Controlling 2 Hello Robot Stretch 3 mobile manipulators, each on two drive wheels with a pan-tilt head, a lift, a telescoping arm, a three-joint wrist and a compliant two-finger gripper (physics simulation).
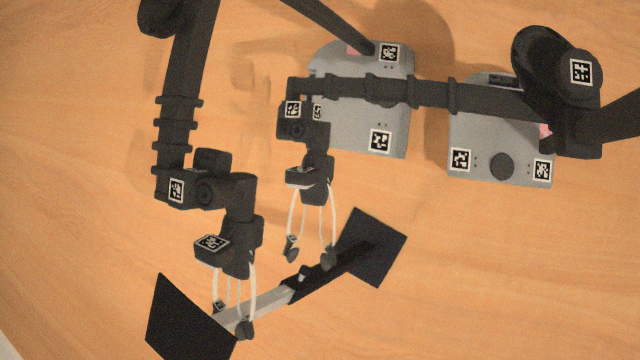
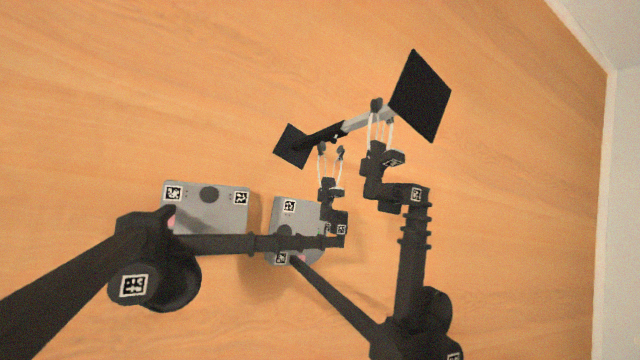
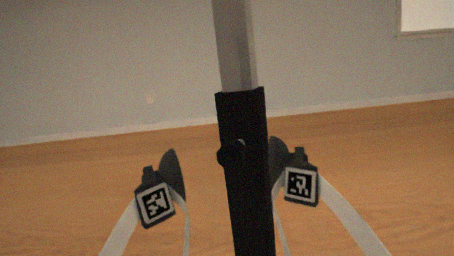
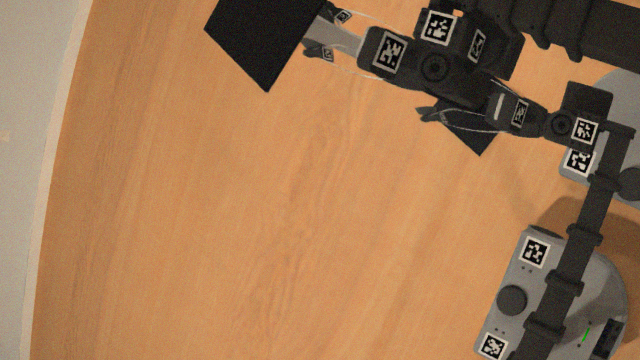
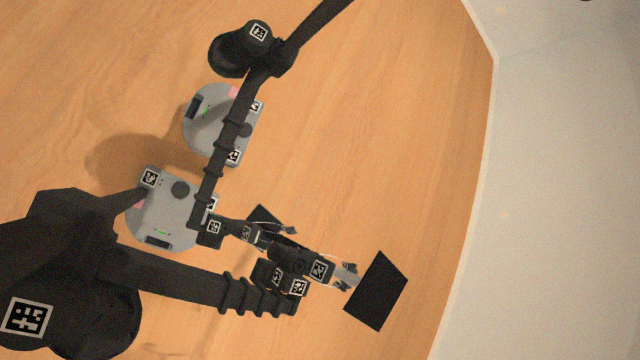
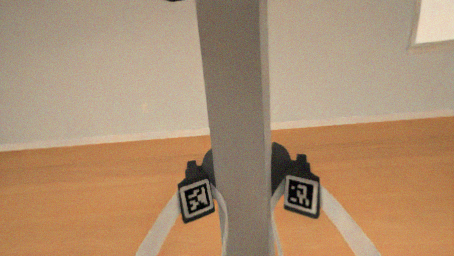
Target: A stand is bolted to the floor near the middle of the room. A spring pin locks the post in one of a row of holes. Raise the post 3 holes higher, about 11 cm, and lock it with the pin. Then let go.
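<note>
The black sleeve (image 1: 300,291) (image 2: 327,134) (image 3: 254,210) stands on its base plate (image 1: 382,262) (image 2: 287,147). The grey post (image 1: 270,301) (image 2: 359,121) (image 3: 234,45) (image 6: 234,75) rises from it to a black top plate (image 1: 187,325) (image 2: 422,95) (image 4: 260,40) (image 5: 377,292). The pin's dark knob (image 3: 231,154) is on the sleeve; whether the pin sits in a hole is not visible. My r1 gripper (image 1: 310,256) (image 2: 331,150) (image 3: 225,167) is open around the knob's height, its fingers apart from it. My r2 gripper (image 1: 231,318) (image 2: 383,112) (image 6: 242,167) is shut on the post below the top plate.
The two grey robot bases (image 1: 350,120) (image 1: 500,135) stand side by side behind the stand. The r1 arm (image 1: 390,90) (image 5: 215,165) and r2 arm (image 1: 185,75) (image 5: 175,280) reach in close to each other. A pale wall (image 2: 622,200) (image 5: 565,175) bounds the floor.
</note>
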